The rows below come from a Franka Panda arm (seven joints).
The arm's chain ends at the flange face. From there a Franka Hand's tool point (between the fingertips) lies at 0.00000 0.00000 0.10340 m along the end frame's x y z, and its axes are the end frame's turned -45 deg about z.
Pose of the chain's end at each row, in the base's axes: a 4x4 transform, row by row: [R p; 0 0 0 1], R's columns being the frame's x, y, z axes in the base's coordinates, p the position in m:
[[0.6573 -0.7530 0.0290 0.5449], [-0.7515 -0.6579 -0.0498 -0.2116], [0.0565 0.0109 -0.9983 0.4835], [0 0 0 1]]
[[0.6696 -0.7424 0.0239 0.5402], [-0.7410 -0.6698 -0.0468 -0.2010], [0.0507 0.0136 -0.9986 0.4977], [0 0 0 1]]
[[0.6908 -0.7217 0.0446 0.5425], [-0.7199 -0.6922 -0.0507 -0.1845], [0.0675 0.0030 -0.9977 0.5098], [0 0 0 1]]
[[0.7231 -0.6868 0.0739 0.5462], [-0.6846 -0.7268 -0.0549 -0.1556], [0.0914 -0.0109 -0.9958 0.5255], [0 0 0 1]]
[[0.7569 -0.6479 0.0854 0.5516], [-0.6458 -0.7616 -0.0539 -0.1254], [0.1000 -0.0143 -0.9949 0.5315], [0 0 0 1]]
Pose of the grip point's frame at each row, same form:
[[0.9972 -0.0677 0.0290 0.5479], [-0.0662 -0.9966 -0.0498 -0.2167], [0.0322 0.0477 -0.9983 0.3803], [0 0 0 1]]
[[0.9984 -0.0515 0.0239 0.5427], [-0.0503 -0.9976 -0.0468 -0.2058], [0.0262 0.0455 -0.9986 0.3944], [0 0 0 1]]
[[0.9988 -0.0218 0.0446 0.5471], [-0.0196 -0.9985 -0.0507 -0.1897], [0.0456 0.0499 -0.9977 0.4066], [0 0 0 1]]
[[0.9969 0.0257 0.0739 0.5538], [0.0298 -0.9980 -0.0549 -0.1613], [0.0723 0.0569 -0.9958 0.4225], [0 0 0 1]]
[[0.9933 0.0771 0.0854 0.5604], [0.0819 -0.9952 -0.0539 -0.1310], [0.0808 0.0606 -0.9949 0.4286], [0 0 0 1]]

